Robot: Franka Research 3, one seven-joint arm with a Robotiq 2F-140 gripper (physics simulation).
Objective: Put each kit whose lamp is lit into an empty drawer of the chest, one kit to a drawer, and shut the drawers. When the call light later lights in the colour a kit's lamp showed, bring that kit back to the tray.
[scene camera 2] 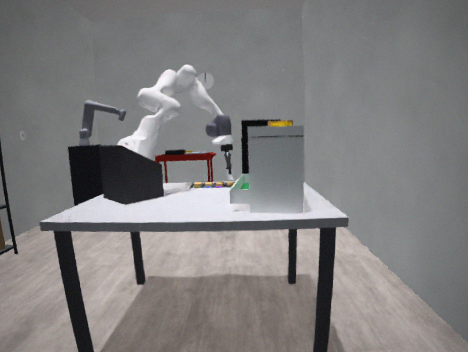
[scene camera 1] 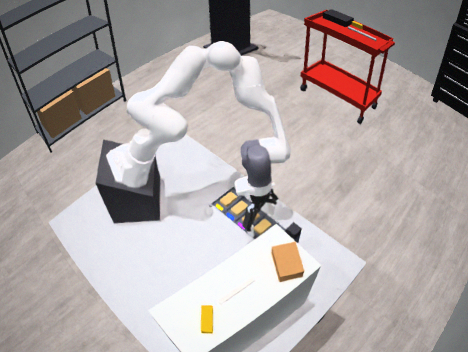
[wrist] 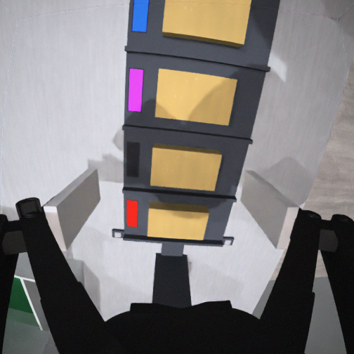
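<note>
A dark tray (scene camera 1: 216,204) (wrist: 240,107) holds several tan kits in a row. Beside them are yellow (scene camera 1: 219,207), blue (scene camera 1: 230,216) (wrist: 140,16), magenta (scene camera 1: 241,226) (wrist: 135,90) and red (wrist: 132,213) lit lamps, and one dark lamp (wrist: 133,159). My gripper (scene camera 1: 262,218) (scene camera 2: 230,176) (wrist: 171,184) is open and empty above the tray; in the wrist view its fingers stand wide on both sides of the red-lamp and dark-lamp kits. The pale chest (scene camera 1: 250,311) (scene camera 2: 276,172) has one drawer (scene camera 2: 239,196) pulled out, green inside. The drawer's contents are hidden.
An orange-brown box (scene camera 1: 287,261), a yellow block (scene camera 1: 207,319) and a thin pale strip (scene camera 1: 237,291) lie on the chest. A black post (scene camera 1: 294,232) (scene camera 2: 245,150) (wrist: 171,280) stands between tray and chest. A red cart (scene camera 1: 341,86) stands beyond the table.
</note>
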